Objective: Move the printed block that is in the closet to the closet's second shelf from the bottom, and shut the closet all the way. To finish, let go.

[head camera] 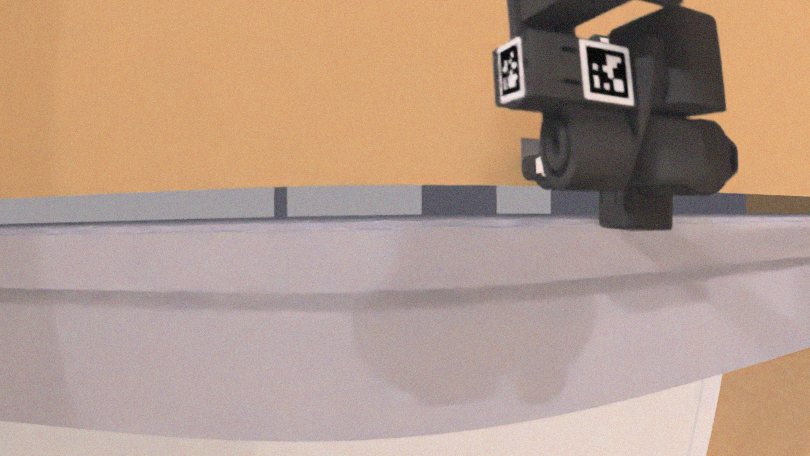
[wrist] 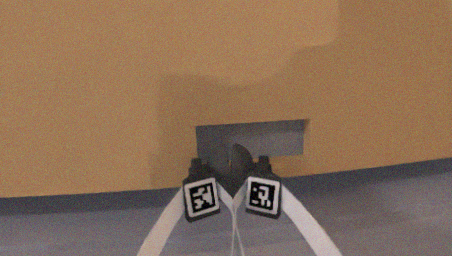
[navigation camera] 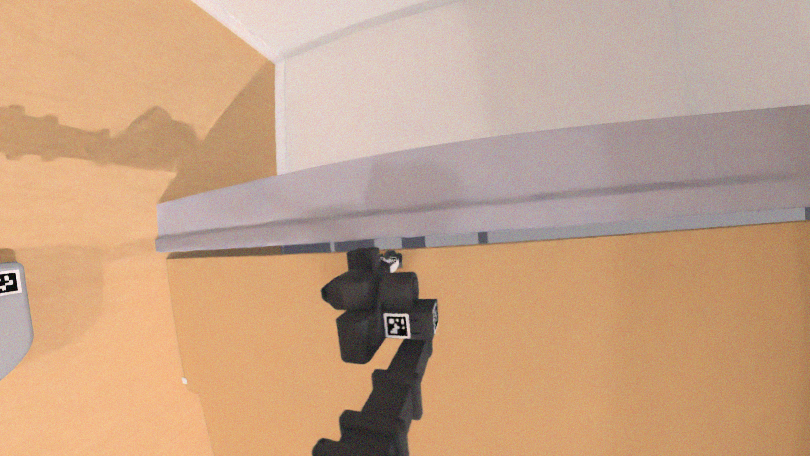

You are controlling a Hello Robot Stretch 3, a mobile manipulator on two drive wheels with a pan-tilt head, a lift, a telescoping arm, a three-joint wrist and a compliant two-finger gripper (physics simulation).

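Places are measured from the robot's base along level axes (x back, y right, z up), in millimetres.
Where they show: gripper, fingertip midpoint: (wrist: 230, 163) (navigation camera: 392, 256).
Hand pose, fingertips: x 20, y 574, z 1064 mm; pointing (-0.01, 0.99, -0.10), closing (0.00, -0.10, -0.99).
Note:
After its pixels a point has its place.
A large orange-brown panel (head camera: 255, 113) @[x 71, y 574, z 1338 mm] (navigation camera: 566, 339) @[x 233, y 572, z 1463 mm] (wrist: 100, 100) @[x 73, y 574, z 1154 mm], apparently the closet's front, fills much of the views. A grey rectangular recess (head camera: 528, 145) @[x 44, y 586, z 1074 mm] (wrist: 280, 137) @[x 34, y 587, z 1019 mm] is set in it near its edge. My gripper (head camera: 529, 168) @[x 20, y 574, z 1063 mm] (navigation camera: 395, 257) @[x 20, y 574, z 1063 mm] (wrist: 230, 163) @[x 20, y 574, z 1063 mm] is shut, with its dark fingertips together over the left part of the recess in the wrist view. One fingertip blends into the dark recess, so contact is unclear. In the head view, the wrist hides most of the fingers. The printed block and the closet's shelves cannot be made out.
A strip of light and dark grey segments (head camera: 351, 201) @[x -26, y 1294, z 1160 mm] (navigation camera: 538, 233) @[x 45, y 1293, z 1612 mm] runs along the panel's edge. Beyond it lies a mauve-grey band (head camera: 198, 351) @[x -143, y 558, z 1399 mm] (navigation camera: 623, 147) @[x -182, y 558, z 1595 mm] (wrist: 125, 235) @[x -28, y 563, z 1147 mm], then a whitish surface (head camera: 651, 419) @[x -671, y 1299, z 294 mm] (navigation camera: 566, 67) @[x -813, y 1300, z 1855 mm]. A grey marker-bearing body (navigation camera: 11, 322) @[x 104, y 137, z 160 mm] shows at the far left of the navigation view.

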